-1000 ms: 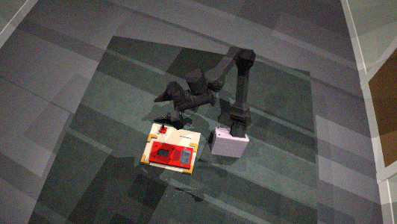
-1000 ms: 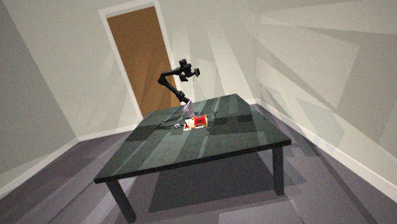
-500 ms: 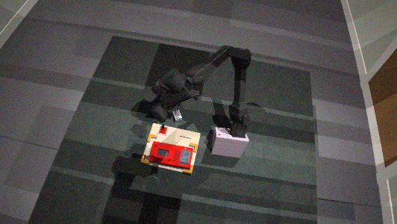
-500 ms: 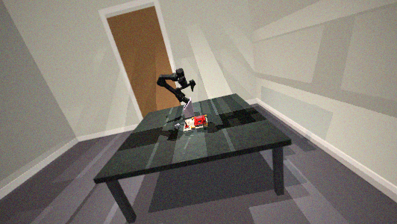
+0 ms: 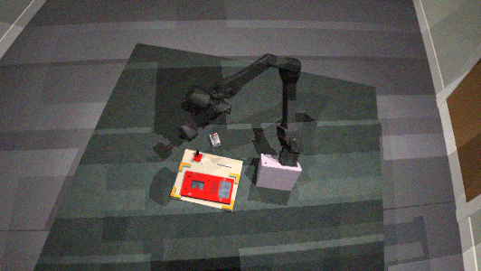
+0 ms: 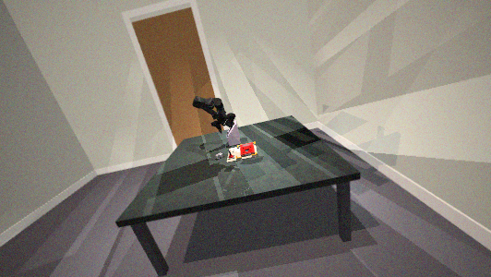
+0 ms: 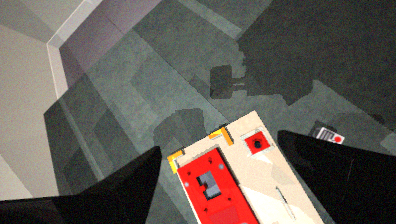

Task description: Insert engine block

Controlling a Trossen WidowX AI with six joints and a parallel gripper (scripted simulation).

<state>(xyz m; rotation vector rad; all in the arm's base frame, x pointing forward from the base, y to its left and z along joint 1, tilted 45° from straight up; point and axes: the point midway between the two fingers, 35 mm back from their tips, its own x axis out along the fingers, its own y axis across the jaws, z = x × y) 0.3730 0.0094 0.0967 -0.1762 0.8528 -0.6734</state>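
My gripper tip is 210 mm above the grey engine block, 100 mm to the left of it and 90 mm past it.
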